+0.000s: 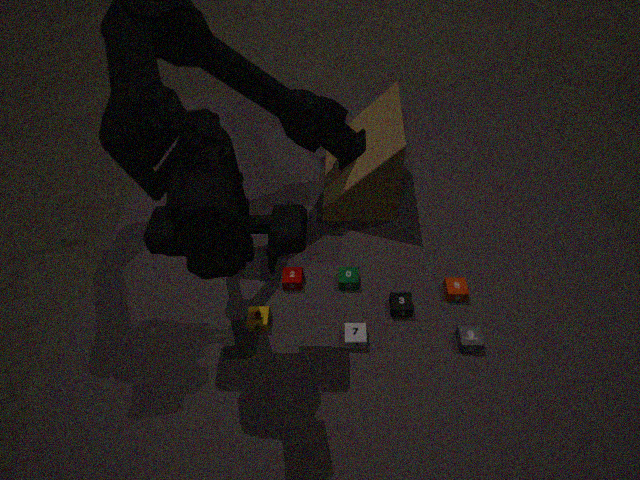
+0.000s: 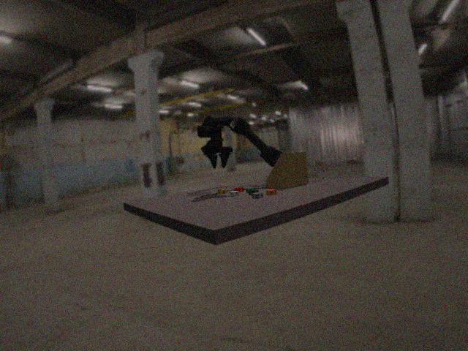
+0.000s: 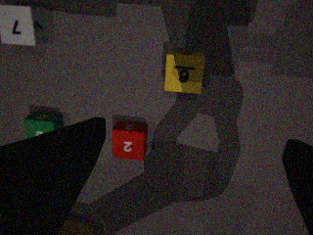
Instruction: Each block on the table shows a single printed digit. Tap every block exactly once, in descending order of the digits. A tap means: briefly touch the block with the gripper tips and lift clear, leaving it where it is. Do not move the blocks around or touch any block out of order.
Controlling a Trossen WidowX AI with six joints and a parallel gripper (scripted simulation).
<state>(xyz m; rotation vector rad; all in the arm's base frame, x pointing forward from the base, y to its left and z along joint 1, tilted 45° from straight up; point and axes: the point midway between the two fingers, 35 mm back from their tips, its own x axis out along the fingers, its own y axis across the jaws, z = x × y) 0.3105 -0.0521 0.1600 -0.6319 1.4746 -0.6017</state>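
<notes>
The grey block lies 3 cm ahead of my gripper tip, 32 cm to the left of it and 12 cm below it. From my gripper tip the other things lie so: white block: 3 cm ahead, 15 cm to the left, 12 cm below; then red block: 7 cm behind, 5 cm to the left, 12 cm below; then yellow block: 1 cm to the left, 12 cm below.
</notes>
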